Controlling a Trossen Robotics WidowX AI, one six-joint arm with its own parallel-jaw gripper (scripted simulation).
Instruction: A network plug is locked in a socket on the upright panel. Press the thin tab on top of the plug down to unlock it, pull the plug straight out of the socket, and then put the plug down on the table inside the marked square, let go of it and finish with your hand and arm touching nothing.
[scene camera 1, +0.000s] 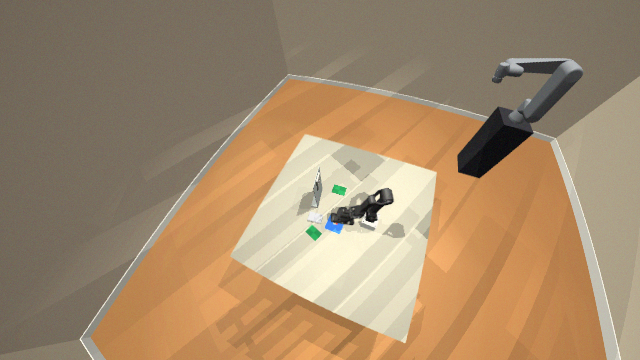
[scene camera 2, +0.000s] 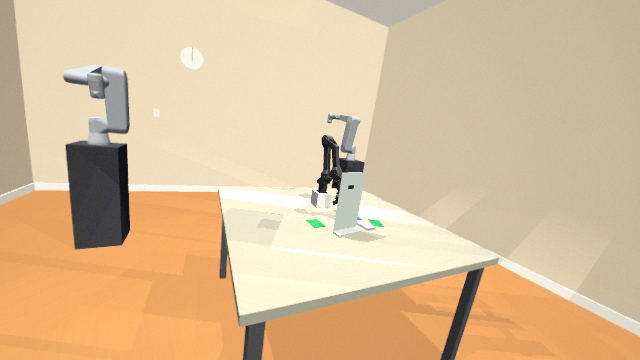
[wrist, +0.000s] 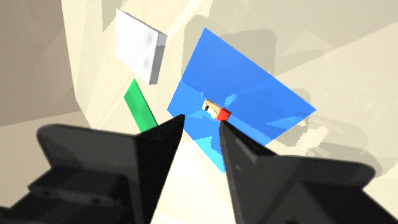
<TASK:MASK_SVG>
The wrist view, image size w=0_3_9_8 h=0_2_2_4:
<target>my gripper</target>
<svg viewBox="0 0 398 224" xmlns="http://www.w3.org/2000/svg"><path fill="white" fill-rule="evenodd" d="M220 121L219 142L235 224L398 224L398 219L363 190L375 177L376 171L374 167L353 161L340 161L320 157L312 158L299 155L280 155L261 145L228 121ZM185 114L180 114L136 135L56 123L41 126L36 132L36 138L51 169L29 184L27 187L30 192L12 205L12 207L0 206L0 224L151 224L182 138Z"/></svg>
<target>green patch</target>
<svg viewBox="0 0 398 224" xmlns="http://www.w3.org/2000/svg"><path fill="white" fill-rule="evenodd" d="M134 78L124 95L124 99L139 127L139 131L143 132L158 124L140 90L139 84Z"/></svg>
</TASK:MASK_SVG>
